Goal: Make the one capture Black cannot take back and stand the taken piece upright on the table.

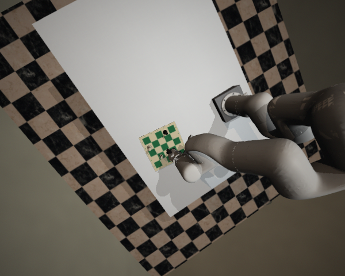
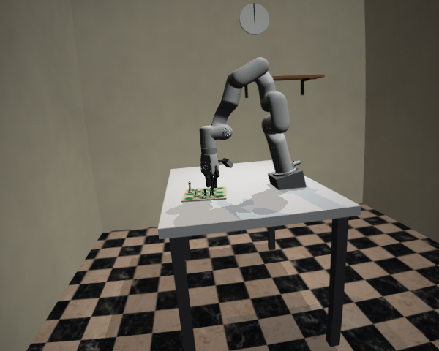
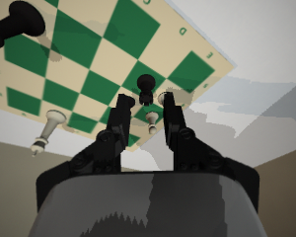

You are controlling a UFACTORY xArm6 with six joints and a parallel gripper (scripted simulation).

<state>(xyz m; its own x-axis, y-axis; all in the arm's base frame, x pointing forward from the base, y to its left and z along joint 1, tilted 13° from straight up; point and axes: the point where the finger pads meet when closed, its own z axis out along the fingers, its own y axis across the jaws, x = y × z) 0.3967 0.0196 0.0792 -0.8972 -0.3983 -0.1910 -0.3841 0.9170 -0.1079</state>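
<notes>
Now: hand 50 mm above the black pawn, 40 mm short of it and 10 mm to the left of it. Round my hand: green-and-cream chessboard (60 mm below, 50 mm to the right, 30 mm ahead); white pawn (50 mm below, 50 mm ahead, 30 mm to the left); tall black piece (110 mm to the right, 30 mm below, 20 mm behind).
</notes>
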